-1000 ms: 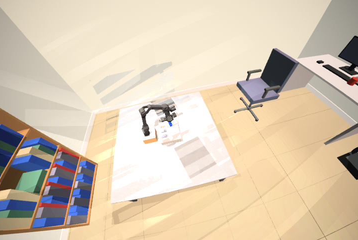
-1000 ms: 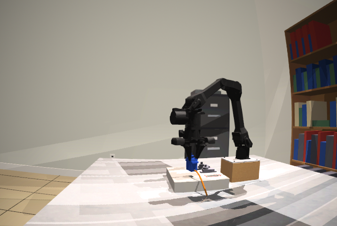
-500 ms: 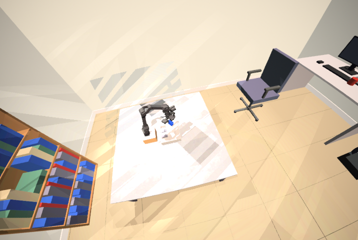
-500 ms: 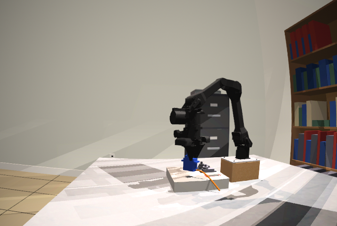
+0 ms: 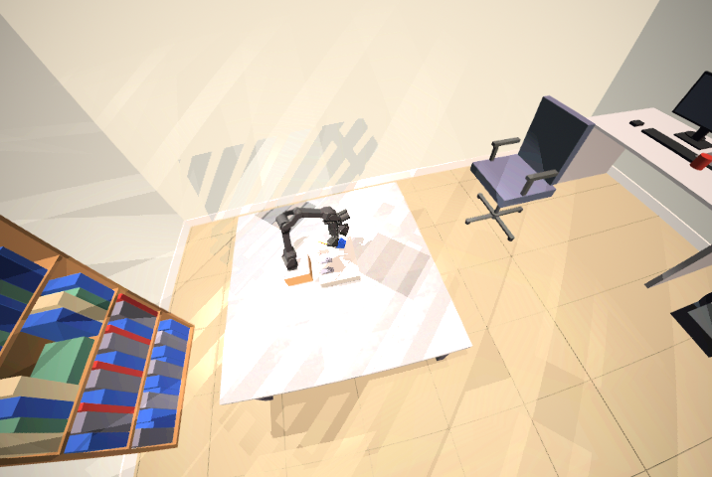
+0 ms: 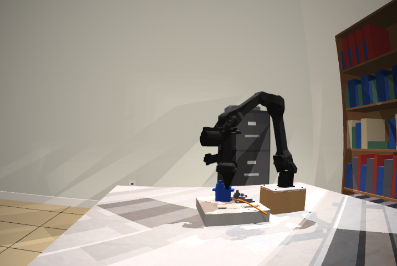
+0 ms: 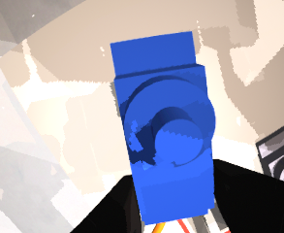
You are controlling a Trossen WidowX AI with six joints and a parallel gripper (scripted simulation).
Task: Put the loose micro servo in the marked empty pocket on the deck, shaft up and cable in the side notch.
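My gripper tip is 10 cm above the pale deck block, 8 cm to the left of it and 1 cm short of it.
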